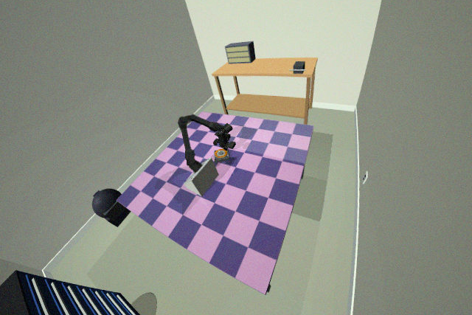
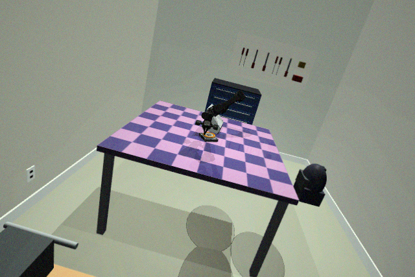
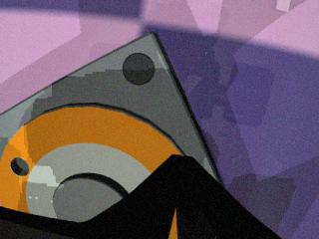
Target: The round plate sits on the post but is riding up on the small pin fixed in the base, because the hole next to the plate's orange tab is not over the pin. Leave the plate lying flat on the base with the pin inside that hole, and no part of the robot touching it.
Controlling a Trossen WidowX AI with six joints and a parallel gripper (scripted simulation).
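Now: gripper tip 40 mm to the right of the base, 40 mm past it and 20 mm above it.
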